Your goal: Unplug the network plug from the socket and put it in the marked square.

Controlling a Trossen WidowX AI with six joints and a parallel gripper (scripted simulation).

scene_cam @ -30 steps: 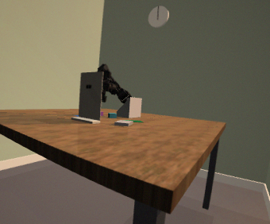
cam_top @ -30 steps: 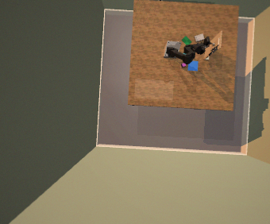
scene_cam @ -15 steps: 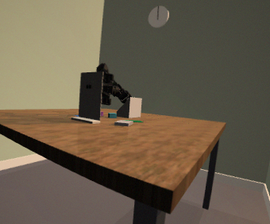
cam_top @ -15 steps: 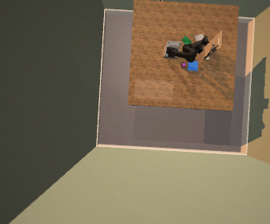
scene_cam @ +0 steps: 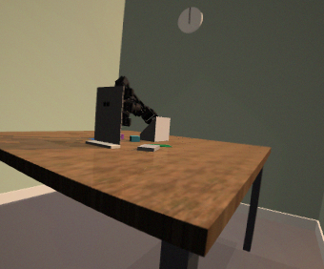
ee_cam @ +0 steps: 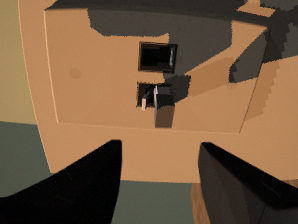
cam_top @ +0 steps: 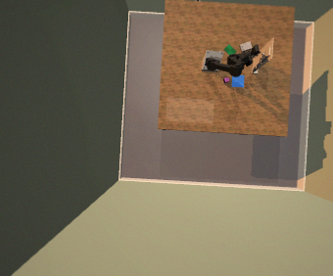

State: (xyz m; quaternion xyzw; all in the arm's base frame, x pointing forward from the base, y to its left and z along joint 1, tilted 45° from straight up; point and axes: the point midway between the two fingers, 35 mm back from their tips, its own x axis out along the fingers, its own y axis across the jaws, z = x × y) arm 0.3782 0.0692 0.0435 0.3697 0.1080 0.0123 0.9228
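Now: the grey network plug 40 mm ahead of my gripper tip. From my gripper tip the other things lie so: blue marked square: 90 mm behind, 160 mm to the right, 180 mm below; then upright panel: 60 mm ahead, 10 mm to the right, 60 mm below; then grey block: 20 mm behind, 170 mm to the left, 170 mm below.
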